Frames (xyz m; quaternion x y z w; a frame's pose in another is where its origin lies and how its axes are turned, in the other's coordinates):
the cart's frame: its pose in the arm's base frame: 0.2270 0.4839 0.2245 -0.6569 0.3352 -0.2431 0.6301
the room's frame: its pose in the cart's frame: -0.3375 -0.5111 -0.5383 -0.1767 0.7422 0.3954 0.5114
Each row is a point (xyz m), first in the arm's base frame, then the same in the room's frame.
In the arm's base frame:
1: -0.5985 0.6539 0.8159
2: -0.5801 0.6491 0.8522
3: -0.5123 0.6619 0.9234
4: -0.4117 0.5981 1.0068
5: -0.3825 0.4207 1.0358
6: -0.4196 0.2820 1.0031
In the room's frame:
1: 0.1800 0.2810 -0.2113
2: 0.1630 0.2519 -0.2346
3: 0.0930 0.2052 -0.2871
4: 0.0132 0.0844 -0.3008
5: 0.0353 -0.0773 -0.2201
6: 0.1111 -0.1581 -0.1230

